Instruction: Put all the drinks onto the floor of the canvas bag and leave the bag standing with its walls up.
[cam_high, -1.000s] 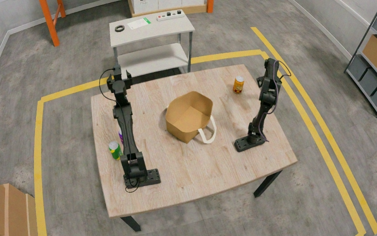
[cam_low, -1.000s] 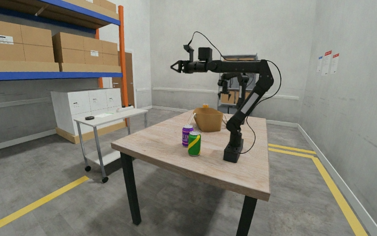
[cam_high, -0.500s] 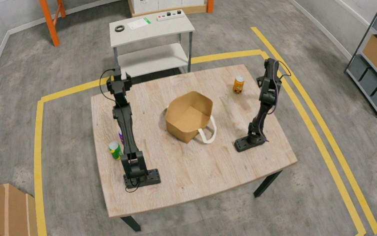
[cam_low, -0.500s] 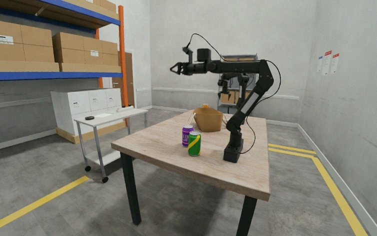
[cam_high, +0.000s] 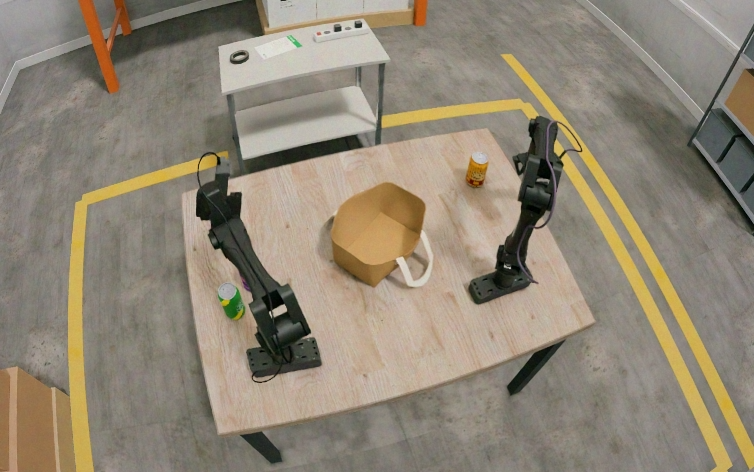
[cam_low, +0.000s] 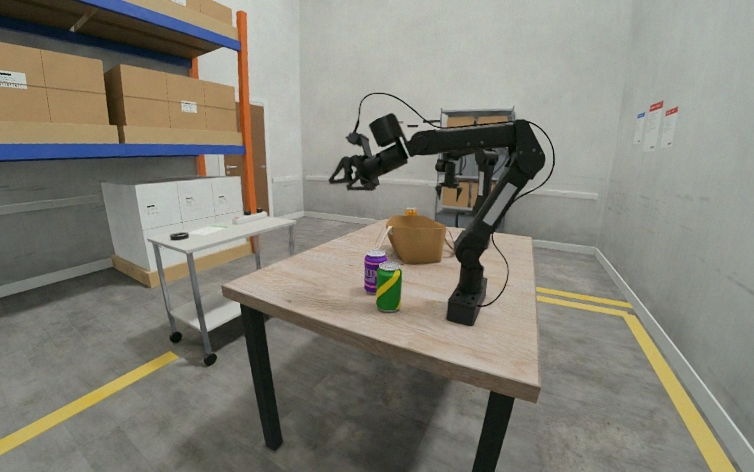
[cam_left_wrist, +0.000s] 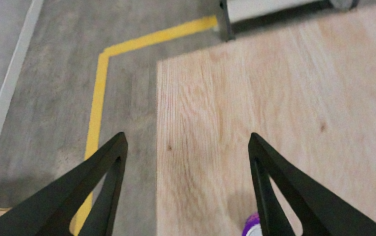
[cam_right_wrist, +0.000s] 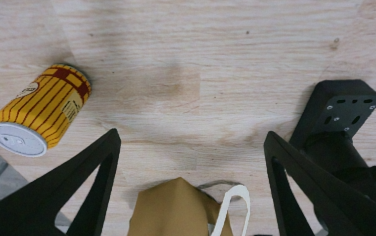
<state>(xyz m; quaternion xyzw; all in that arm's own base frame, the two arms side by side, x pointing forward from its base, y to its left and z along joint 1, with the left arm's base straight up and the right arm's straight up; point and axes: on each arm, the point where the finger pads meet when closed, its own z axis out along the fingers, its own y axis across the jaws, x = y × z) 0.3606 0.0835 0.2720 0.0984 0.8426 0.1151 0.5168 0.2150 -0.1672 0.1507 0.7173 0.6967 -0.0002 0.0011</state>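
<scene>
The green can lies 25 cm below my left hand, 17 cm behind it and 5 cm to the left of it. The rest, counted from my left hand: orange can: 84 cm to the right, 25 cm below, 3 cm ahead; then purple can: 25 cm below, 10 cm behind, 3 cm to the right.
</scene>
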